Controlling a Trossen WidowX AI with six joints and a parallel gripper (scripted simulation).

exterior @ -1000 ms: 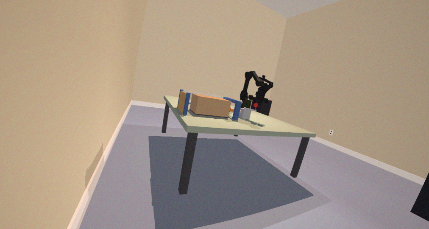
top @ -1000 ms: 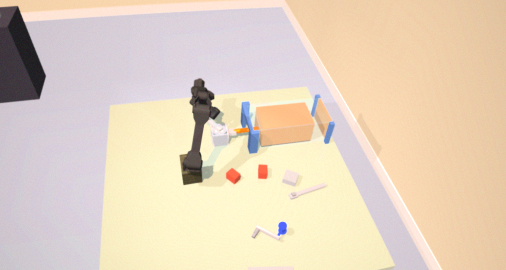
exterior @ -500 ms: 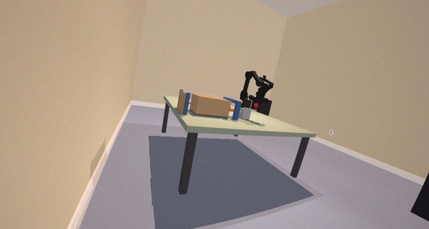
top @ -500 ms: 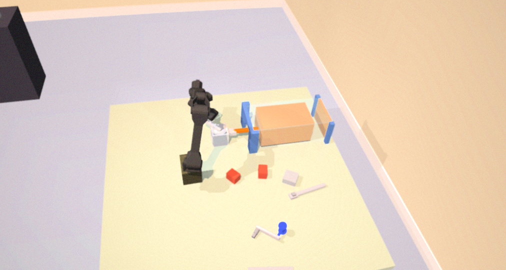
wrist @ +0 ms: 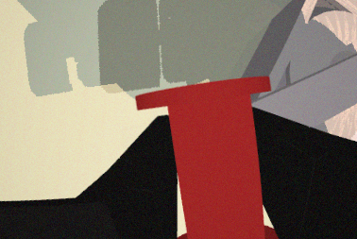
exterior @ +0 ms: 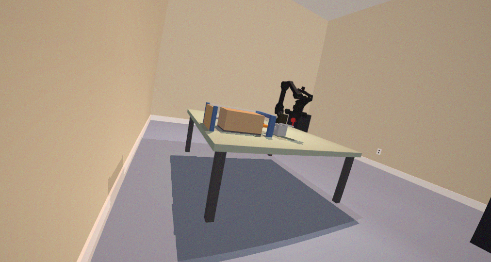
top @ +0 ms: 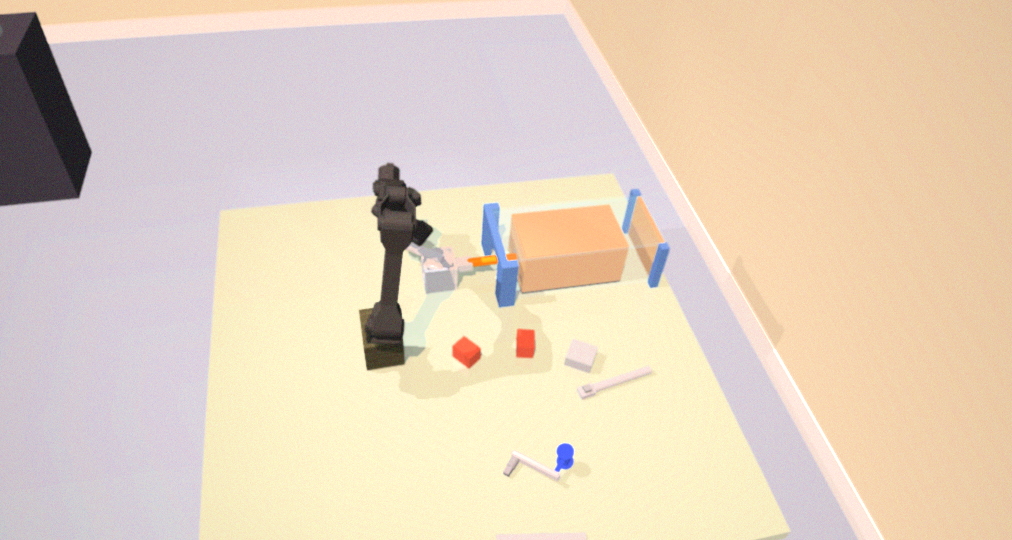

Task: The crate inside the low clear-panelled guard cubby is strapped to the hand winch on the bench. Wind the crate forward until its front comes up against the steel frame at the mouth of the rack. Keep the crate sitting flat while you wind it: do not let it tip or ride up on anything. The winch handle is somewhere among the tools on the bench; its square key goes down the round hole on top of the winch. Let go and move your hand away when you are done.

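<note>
My gripper tip is now 3 cm to the left of the red-knobbed handle, 3 cm above it and 2 cm short of it. Round my gripper tip: winch: 10 cm below, 8 cm to the right, 5 cm ahead; red spool grip: 1 cm to the right, 1 cm behind; blue steel frame: 23 cm ahead, 7 cm to the right, 3 cm below.
</note>
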